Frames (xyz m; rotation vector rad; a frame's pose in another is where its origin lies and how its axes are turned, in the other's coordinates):
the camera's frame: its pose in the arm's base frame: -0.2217 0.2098 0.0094 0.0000 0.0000 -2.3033
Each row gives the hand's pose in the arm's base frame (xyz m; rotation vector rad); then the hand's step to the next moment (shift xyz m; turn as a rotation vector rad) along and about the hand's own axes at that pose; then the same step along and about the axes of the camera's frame.
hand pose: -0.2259 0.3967 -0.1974 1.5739 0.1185 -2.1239
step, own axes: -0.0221 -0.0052 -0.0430 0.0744 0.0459 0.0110
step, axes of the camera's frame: -0.0469 0.0118 0.0049 0.0550 0.0416 -0.0548
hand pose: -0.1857 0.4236 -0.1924 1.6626 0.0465 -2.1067
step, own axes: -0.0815 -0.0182 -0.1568 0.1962 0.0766 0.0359
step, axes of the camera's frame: -0.1675 0.0518 0.0287 0.1320 0.0677 -0.1537
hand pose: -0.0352 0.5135 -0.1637 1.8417 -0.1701 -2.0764
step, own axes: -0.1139 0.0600 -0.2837 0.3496 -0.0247 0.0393
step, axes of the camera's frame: -0.2180 0.2057 0.0851 0.1251 0.0140 -0.3294
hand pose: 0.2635 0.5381 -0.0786 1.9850 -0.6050 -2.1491
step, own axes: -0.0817 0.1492 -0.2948 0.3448 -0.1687 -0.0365
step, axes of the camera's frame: -0.0651 0.3112 0.1215 -0.0279 0.0075 -0.3845
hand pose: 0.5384 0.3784 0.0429 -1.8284 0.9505 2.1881
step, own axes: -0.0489 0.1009 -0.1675 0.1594 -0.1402 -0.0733
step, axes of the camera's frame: 0.0466 0.1823 0.0724 -0.0785 0.0484 -0.2048
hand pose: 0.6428 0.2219 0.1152 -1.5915 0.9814 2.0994
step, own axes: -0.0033 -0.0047 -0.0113 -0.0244 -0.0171 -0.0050
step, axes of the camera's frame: -0.0051 0.0116 0.0000 -0.0238 0.0083 0.0166
